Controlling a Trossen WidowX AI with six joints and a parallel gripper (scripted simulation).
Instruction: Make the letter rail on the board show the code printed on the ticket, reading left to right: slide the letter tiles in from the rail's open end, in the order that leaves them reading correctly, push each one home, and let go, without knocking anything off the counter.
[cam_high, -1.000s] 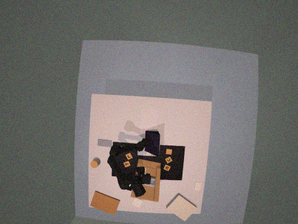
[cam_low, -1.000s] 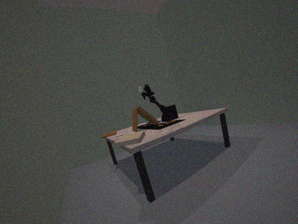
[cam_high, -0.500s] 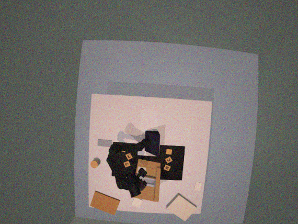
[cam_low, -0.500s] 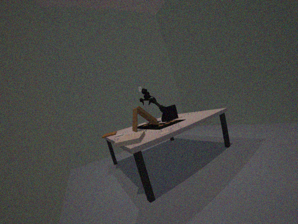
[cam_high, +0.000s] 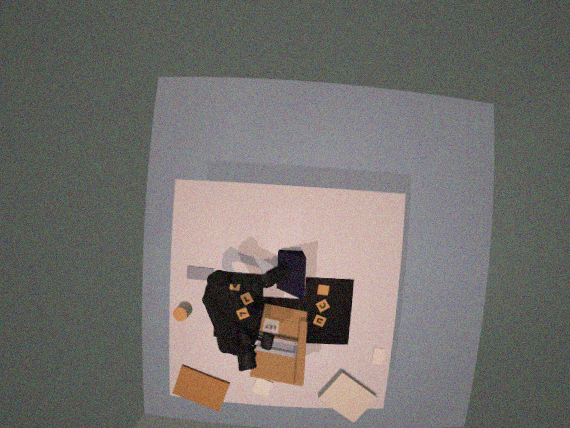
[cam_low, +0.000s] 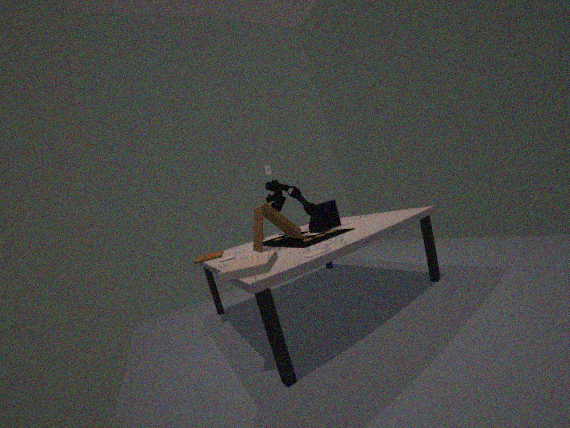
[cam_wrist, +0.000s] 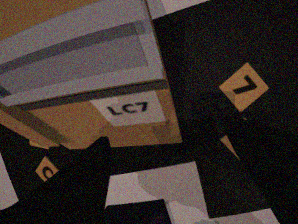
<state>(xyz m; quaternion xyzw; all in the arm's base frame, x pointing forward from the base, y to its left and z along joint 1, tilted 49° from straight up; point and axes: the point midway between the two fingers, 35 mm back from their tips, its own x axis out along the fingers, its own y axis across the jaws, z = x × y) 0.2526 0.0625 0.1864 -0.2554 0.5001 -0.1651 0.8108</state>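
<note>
My gripper tip is now 80 mm past the letter tile, 90 mm to the left of it and 200 mm above it. The rest, counted from my gripper tip: white ticket (10 mm ahead, 60 mm to the left, 100 mm below); grey block (180 mm behind, 370 mm to the right, 200 mm below); black mat (80 mm behind, 110 mm to the left, 200 mm below).
</note>
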